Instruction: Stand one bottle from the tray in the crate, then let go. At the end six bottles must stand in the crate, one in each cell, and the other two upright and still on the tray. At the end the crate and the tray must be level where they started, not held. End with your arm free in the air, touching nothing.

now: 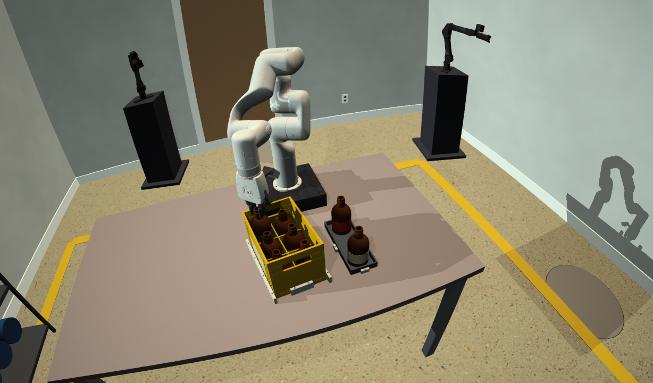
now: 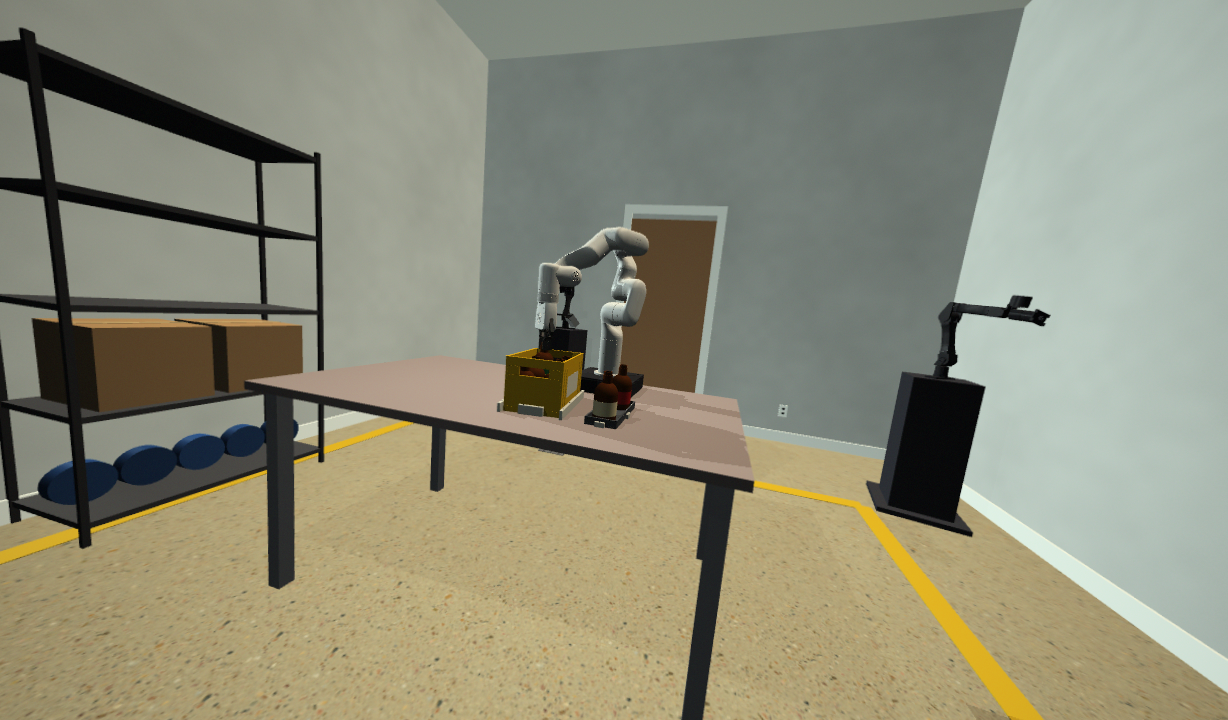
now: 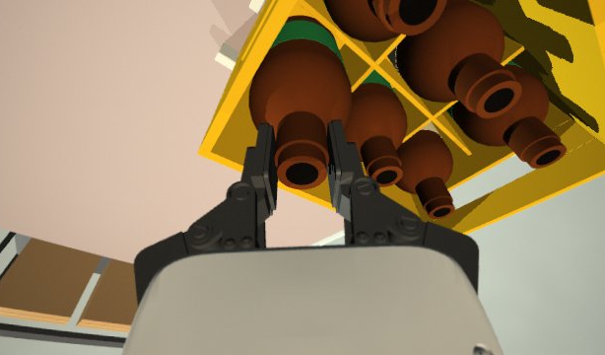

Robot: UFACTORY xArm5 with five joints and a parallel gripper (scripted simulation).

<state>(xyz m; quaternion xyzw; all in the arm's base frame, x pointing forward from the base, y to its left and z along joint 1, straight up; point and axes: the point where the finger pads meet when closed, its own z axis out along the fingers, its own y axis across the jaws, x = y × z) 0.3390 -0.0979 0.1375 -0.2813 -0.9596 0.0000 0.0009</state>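
The crate lies 70 mm ahead of my hand, 70 mm to the left of it and 120 mm below it.
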